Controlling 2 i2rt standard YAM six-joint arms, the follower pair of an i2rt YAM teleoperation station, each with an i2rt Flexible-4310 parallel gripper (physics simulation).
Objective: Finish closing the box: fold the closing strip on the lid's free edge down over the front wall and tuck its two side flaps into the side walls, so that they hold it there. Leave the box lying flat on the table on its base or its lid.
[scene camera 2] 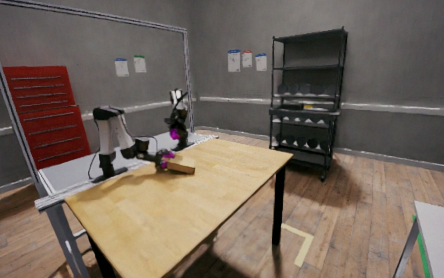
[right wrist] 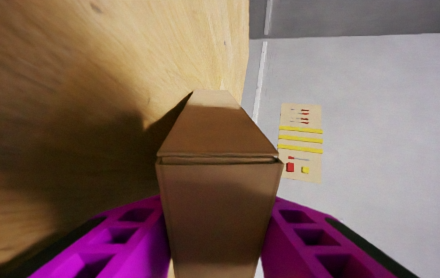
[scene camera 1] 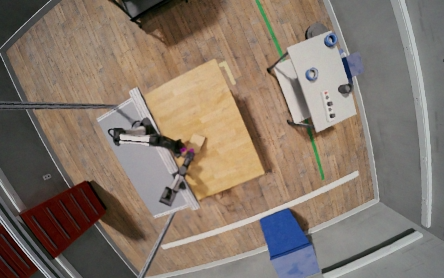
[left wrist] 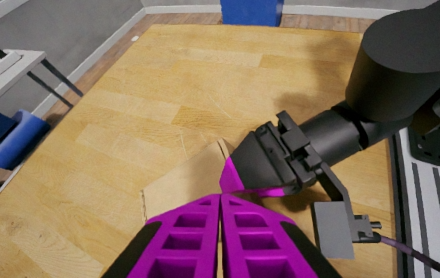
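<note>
The cardboard box [scene camera 1: 197,142] [scene camera 2: 181,165] [left wrist: 187,177] [right wrist: 215,132] is on the table [scene camera 1: 210,107] [scene camera 2: 220,185] [left wrist: 150,75] near the arms. In scene camera 2 its gripper end looks slightly raised. In the right wrist view its narrow end face is flat, with a thin dark seam where it meets the broad face; the side flaps cannot be made out. My right gripper [scene camera 1: 191,151] [scene camera 2: 166,160] [right wrist: 217,198] is shut on the box, one finger on each side of that end. My left gripper [scene camera 1: 183,150] [scene camera 2: 174,134] [left wrist: 220,201] is shut, tips together, above the table near the box.
The grey arm mount [scene camera 1: 145,170] runs along the table's near edge. The right arm [left wrist: 330,135] reaches in beside the box in the left wrist view. A white side table [scene camera 1: 320,55], a red cabinet [scene camera 1: 62,217], a blue object [scene camera 1: 286,235] and a black shelf rack [scene camera 2: 345,65] stand away.
</note>
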